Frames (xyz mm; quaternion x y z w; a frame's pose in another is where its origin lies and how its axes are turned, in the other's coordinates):
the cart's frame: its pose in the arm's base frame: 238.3 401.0 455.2 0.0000 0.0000 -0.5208 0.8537
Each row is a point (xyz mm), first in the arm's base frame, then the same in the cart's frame.
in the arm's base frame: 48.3 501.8 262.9
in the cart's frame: -176.6 -122.8 -192.3
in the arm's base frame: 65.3 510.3 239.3
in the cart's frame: -176.3 -103.8 -215.9
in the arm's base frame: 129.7 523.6 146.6
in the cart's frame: -158.7 -40.5 -308.6
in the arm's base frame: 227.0 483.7 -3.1
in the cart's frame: -78.7 27.8 -458.3
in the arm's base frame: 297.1 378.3 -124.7
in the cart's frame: 47.1 41.9 -579.9
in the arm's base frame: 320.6 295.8 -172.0
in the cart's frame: 131.2 25.0 -627.2
